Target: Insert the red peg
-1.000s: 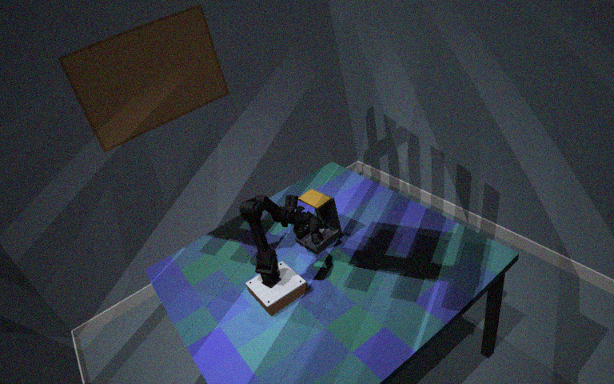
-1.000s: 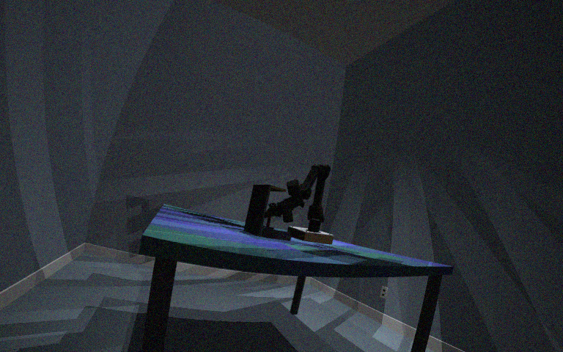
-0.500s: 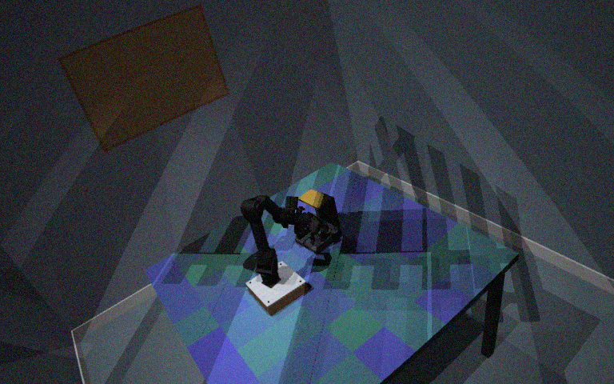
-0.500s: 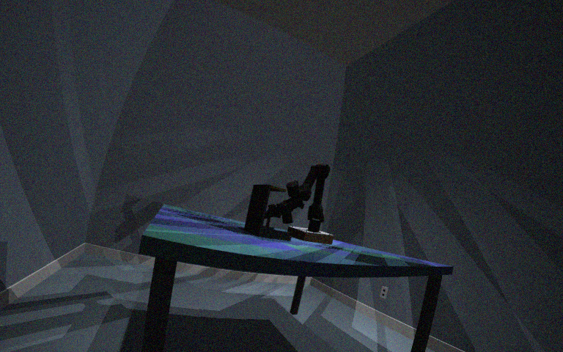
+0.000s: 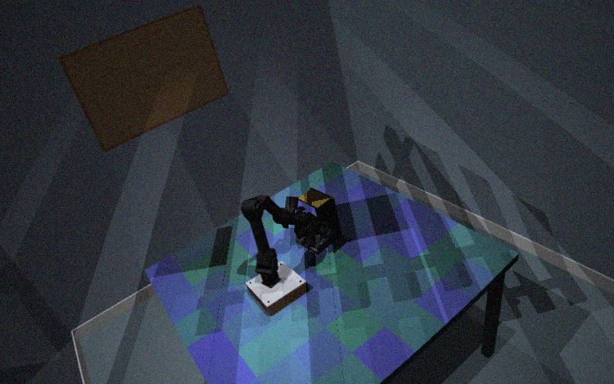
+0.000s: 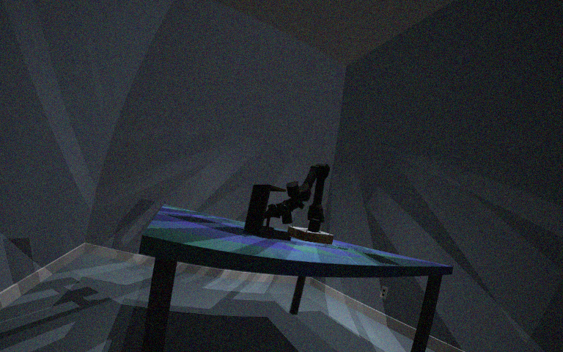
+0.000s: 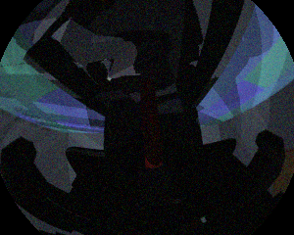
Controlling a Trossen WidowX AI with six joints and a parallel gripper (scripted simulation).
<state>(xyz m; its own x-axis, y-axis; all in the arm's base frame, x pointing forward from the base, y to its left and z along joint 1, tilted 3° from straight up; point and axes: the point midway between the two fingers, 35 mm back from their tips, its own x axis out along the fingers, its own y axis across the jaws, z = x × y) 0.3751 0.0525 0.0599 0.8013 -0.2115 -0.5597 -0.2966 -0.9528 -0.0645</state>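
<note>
My gripper tip is 3 cm past the red peg, 1 cm to the right of it and 1 cm above it. Also, from my gripper tip: orange roof (14 cm above, 1 cm behind).
</note>
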